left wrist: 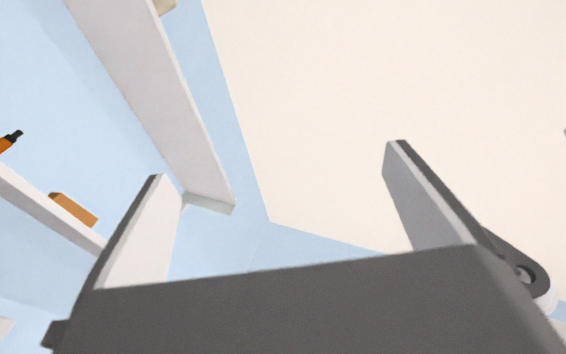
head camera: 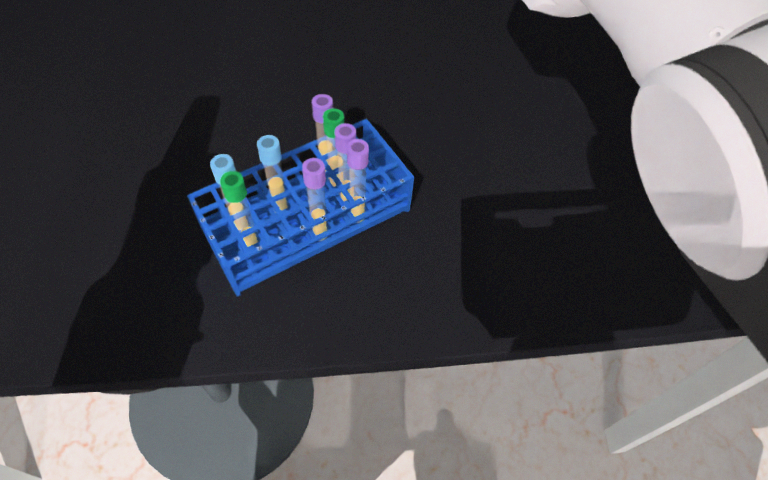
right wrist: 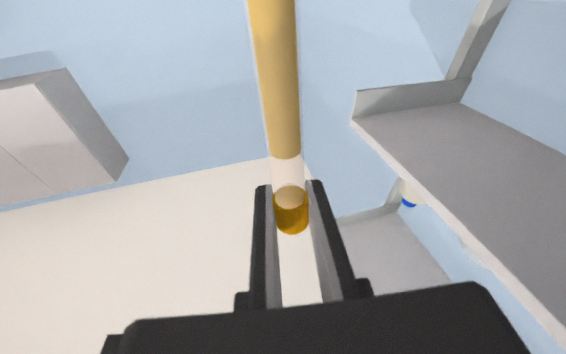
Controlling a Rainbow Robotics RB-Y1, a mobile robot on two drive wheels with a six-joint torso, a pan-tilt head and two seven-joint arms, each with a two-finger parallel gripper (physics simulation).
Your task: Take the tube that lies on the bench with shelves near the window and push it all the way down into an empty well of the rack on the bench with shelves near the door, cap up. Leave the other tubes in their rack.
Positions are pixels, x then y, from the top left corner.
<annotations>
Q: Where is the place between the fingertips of my right gripper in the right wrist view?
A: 289,193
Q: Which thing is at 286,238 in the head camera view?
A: A blue rack.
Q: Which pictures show my left gripper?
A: The left wrist view only.
</annotations>
